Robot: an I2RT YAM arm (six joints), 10 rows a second.
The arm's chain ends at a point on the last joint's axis. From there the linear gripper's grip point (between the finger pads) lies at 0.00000 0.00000 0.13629 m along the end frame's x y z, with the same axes.
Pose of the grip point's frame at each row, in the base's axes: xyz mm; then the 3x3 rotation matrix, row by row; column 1 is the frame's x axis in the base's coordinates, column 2 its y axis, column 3 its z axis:
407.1 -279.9 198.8; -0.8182 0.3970 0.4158; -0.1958 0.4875 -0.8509; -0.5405 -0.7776 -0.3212
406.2 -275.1 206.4; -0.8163 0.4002 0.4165; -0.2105 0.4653 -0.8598; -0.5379 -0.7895 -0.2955
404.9 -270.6 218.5; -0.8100 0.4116 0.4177; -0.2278 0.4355 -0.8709; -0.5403 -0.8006 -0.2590
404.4 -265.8 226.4; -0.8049 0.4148 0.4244; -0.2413 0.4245 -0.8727; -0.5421 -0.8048 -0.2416
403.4 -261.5 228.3; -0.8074 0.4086 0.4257; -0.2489 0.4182 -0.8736; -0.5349 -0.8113 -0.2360
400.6 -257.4 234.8; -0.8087 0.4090 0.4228; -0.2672 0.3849 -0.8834; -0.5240 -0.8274 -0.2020
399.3 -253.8 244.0; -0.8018 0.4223 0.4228; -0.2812 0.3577 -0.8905; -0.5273 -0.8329 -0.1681
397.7 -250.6 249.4; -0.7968 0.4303 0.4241; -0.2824 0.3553 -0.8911; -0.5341 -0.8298 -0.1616
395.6 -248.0 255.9; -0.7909 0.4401 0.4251; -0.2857 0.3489 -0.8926; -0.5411 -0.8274 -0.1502
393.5 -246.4 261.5; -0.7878 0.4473 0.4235; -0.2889 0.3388 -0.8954; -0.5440 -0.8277 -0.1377
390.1 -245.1 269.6; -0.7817 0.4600 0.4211; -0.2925 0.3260 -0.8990; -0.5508 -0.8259 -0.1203
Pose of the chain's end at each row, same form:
350.4 -163.9 242.6; -0.8182 0.3970 0.4158; -0.1958 0.4875 -0.8509; -0.5405 -0.7776 -0.3212
349.4 -157.9 246.7; -0.8163 0.4002 0.4165; -0.2105 0.4653 -0.8598; -0.5379 -0.7895 -0.2955
348.0 -151.9 253.8; -0.8100 0.4116 0.4177; -0.2278 0.4355 -0.8709; -0.5403 -0.8006 -0.2590
346.6 -146.9 259.3; -0.8049 0.4148 0.4244; -0.2413 0.4245 -0.8727; -0.5421 -0.8048 -0.2416
345.4 -142.4 260.5; -0.8074 0.4086 0.4257; -0.2489 0.4182 -0.8736; -0.5349 -0.8113 -0.2360
343.0 -137.0 262.3; -0.8087 0.4090 0.4228; -0.2672 0.3849 -0.8834; -0.5240 -0.8274 -0.2020
341.7 -132.4 266.9; -0.8018 0.4223 0.4228; -0.2812 0.3577 -0.8905; -0.5273 -0.8329 -0.1681
339.9 -129.2 271.4; -0.7968 0.4303 0.4241; -0.2824 0.3553 -0.8911; -0.5341 -0.8298 -0.1616
337.7 -126.3 276.4; -0.7909 0.4401 0.4251; -0.2857 0.3489 -0.8926; -0.5411 -0.8274 -0.1502
335.8 -124.4 280.3; -0.7878 0.4473 0.4235; -0.2889 0.3388 -0.8954; -0.5440 -0.8277 -0.1377
332.7 -122.6 286.0; -0.7817 0.4600 0.4211; -0.2925 0.3260 -0.8990; -0.5508 -0.8259 -0.1203

